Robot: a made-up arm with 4 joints.
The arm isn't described. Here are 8 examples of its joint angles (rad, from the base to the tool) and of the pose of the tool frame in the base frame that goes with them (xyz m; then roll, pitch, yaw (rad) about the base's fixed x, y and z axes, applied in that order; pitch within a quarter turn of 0, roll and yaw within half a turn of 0).
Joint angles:
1: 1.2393 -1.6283 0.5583 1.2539
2: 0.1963 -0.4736 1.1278 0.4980
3: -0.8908 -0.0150 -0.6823 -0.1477
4: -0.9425 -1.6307 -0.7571 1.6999
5: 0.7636 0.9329 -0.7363 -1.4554
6: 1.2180 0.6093 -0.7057 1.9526
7: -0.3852 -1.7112 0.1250 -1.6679
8: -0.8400 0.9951 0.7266 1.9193
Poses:
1: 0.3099 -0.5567 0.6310 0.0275 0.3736 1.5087
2: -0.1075 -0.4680 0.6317 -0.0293 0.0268 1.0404
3: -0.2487 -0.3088 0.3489 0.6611 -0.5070 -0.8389
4: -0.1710 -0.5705 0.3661 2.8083 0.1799 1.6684
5: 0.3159 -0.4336 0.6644 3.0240 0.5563 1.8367
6: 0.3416 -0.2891 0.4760 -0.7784 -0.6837 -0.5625
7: -0.1050 -0.3956 0.4865 -1.3800 0.0855 -1.6689
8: -0.2868 -0.2412 0.3583 2.9492 -0.0358 -1.8564
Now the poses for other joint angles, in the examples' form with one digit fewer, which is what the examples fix.
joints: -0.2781 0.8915 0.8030 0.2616
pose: -0.250 -0.367 0.523 0.807 -0.953 0.358
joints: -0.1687 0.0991 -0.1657 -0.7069
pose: -0.143 -0.341 0.631 0.237 0.541 0.014
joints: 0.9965 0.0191 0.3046 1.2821
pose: 0.181 -0.324 0.612 0.172 -0.235 -0.110
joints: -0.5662 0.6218 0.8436 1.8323
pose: -0.228 -0.260 0.399 2.894 -0.503 -2.016
